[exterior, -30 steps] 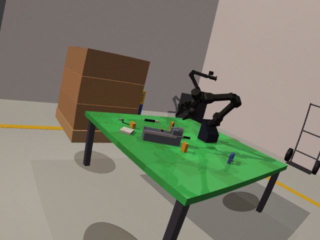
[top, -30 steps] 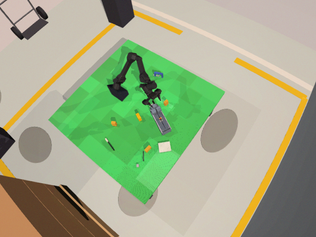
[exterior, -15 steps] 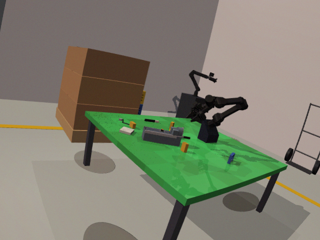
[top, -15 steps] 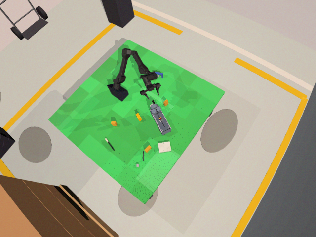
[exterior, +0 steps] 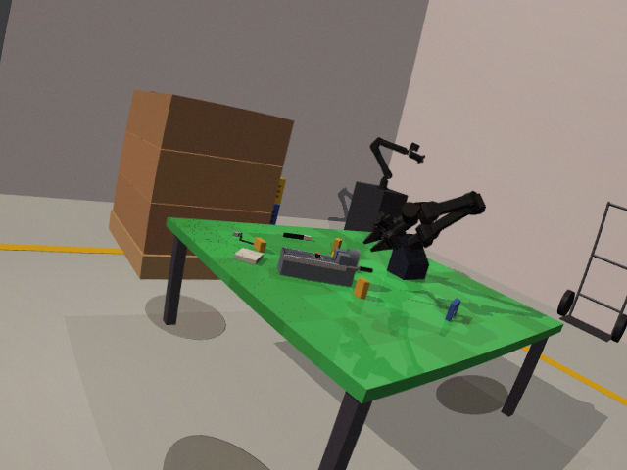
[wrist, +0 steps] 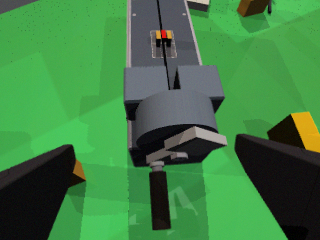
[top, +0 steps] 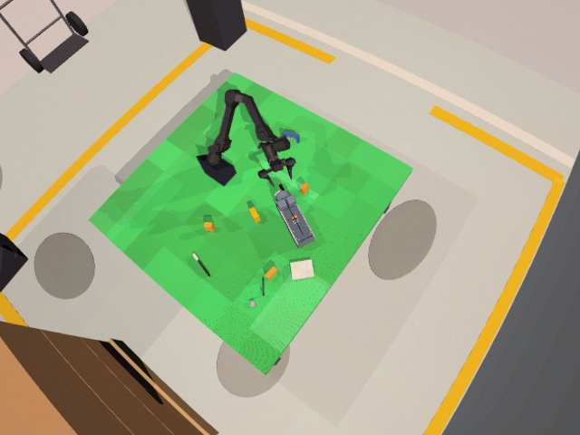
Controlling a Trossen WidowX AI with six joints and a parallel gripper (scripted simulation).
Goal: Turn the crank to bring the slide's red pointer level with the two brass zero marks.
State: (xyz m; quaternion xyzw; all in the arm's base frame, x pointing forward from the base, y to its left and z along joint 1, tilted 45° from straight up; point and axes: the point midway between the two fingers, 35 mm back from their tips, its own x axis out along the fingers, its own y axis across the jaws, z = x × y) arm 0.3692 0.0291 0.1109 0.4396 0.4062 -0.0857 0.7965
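Right now my gripper tip is 20 mm past the dark handle, 10 mm to the right of it and 80 mm above it. Also, from my gripper tip: blue bracket: 190 mm behind, 320 mm to the left, 120 mm below; then red pointer: 130 mm ahead, 100 mm to the right, 70 mm below; then white pad: 290 mm ahead, 280 mm to the right, 140 mm below.
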